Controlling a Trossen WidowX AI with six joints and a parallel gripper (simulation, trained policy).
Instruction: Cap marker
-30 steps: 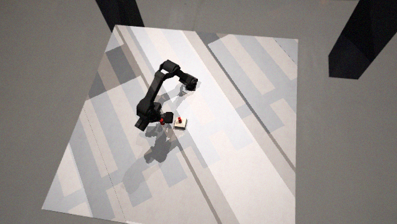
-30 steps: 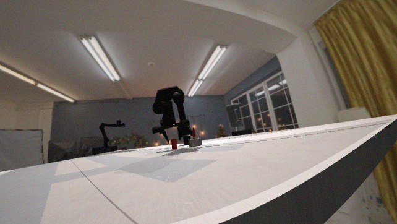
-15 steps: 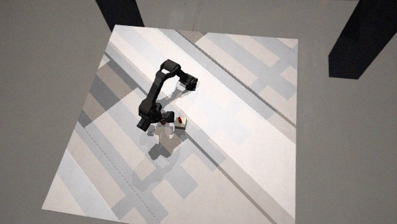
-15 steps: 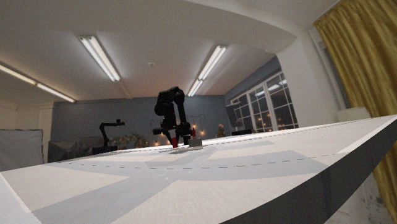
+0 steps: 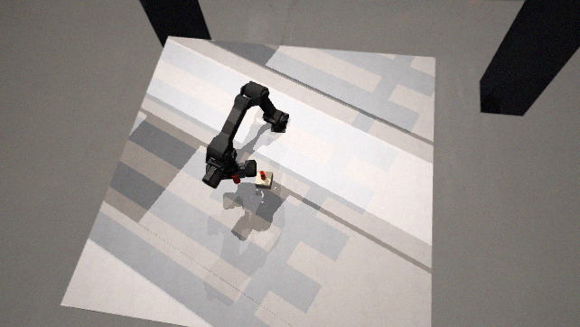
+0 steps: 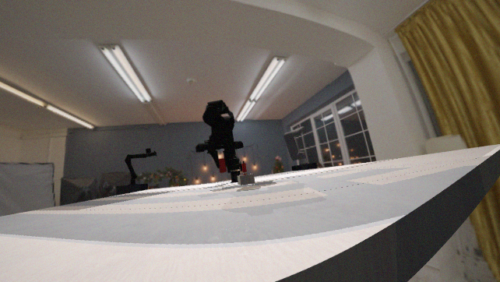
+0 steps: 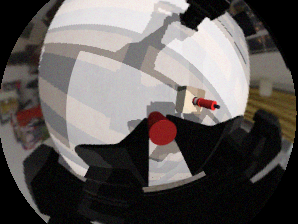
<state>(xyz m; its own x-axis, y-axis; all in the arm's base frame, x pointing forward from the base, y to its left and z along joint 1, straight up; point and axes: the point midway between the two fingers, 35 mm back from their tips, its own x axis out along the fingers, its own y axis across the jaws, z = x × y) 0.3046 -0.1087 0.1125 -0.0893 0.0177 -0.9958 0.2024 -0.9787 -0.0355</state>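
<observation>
Now: the red marker 30 mm behind my gripper tip and 100 mm to the left of it. From my gripper tip the other things lie so: pale holder block (30 mm behind, 100 mm to the left, 60 mm below); then red cap (10 mm above).
</observation>
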